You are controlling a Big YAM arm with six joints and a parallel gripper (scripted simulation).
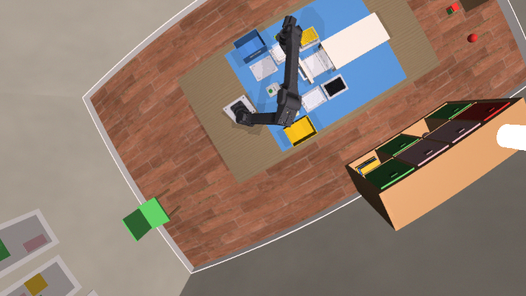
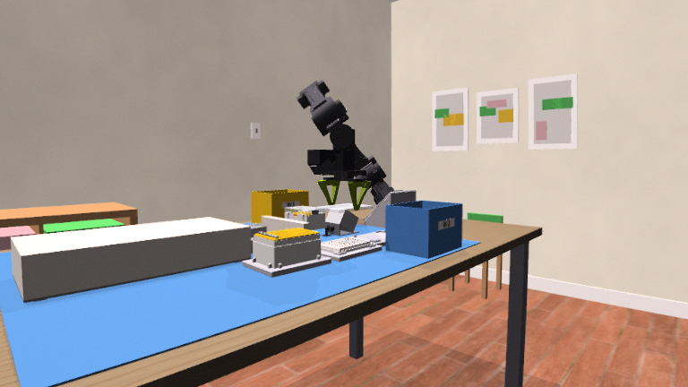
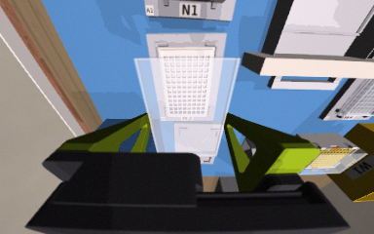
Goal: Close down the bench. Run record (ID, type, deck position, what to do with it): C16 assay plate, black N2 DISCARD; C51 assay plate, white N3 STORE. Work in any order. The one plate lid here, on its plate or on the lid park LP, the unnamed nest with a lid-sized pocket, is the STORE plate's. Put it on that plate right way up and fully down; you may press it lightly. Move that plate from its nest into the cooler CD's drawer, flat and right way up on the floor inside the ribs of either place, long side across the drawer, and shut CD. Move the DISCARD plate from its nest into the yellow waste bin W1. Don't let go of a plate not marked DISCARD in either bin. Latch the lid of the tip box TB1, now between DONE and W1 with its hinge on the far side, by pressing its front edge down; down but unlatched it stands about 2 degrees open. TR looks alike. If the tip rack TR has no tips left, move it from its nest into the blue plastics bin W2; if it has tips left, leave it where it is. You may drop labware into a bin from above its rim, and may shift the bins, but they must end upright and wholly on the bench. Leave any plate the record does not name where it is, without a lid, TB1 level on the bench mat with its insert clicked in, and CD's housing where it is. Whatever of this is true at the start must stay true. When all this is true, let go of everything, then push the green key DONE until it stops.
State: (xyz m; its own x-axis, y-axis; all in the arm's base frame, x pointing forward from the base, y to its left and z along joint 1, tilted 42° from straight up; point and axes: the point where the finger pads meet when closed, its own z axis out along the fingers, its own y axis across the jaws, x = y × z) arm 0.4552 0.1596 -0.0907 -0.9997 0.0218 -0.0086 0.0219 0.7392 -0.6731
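My gripper is now 100 mm above the white plate. From my hand the other things lie so: tip rack TR (170 mm ahead, 60 mm below, 20 mm to the right); then nest label N1 (110 mm below, 110 mm ahead, 10 mm to the right); then plate lid (right at my hand).
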